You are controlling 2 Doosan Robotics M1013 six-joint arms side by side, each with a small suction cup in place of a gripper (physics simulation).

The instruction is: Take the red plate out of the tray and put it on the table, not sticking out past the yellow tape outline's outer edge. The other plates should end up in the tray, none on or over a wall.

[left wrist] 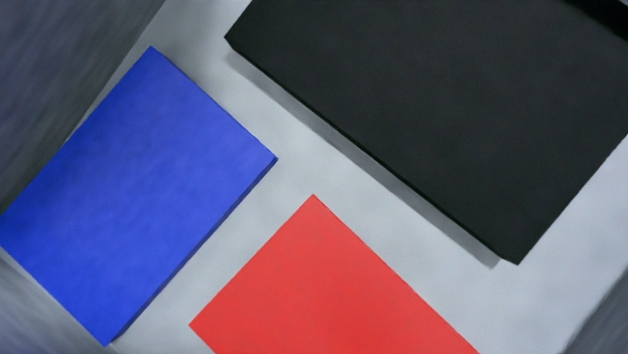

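Frame: origin at the left arm's base, x ahead, y left, z up, level; metres.
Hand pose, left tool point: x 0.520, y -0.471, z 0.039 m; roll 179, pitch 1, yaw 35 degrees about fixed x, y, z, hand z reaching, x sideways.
Note:
Things, the pixels of their top centre, and the offset from my left tool point. "spot": a spot on its surface instead.
- red plate at a spot on its surface: (325,285) spot: dz -0.027, dx -0.028, dy +0.020 m
- light grey tray floor at a spot on its surface: (510,310) spot: dz -0.036, dx +0.035, dy +0.050 m
- blue plate at its top centre: (128,195) dz -0.026, dx -0.107, dy +0.006 m
- large black plate at its top centre: (446,45) dz -0.026, dx -0.040, dy +0.115 m
In the left wrist view, the red plate (325,285) lies flat on the light grey tray floor (510,310) at the bottom centre; its lower part is cut off by the frame edge. A blue plate (135,195) lies at the left, beside the red plate with a gap between them. A large black plate (425,110) fills the upper right, with a shadow along its lower left edge; part of it is outside the view. Neither suction cup shows. The yellow tape outline does not show.
A blurred dark grey tray wall (55,80) runs along the upper left, close to the blue plate. More grey surface shows at the bottom left and the lower right corner. A darker black strip crosses the top right corner.

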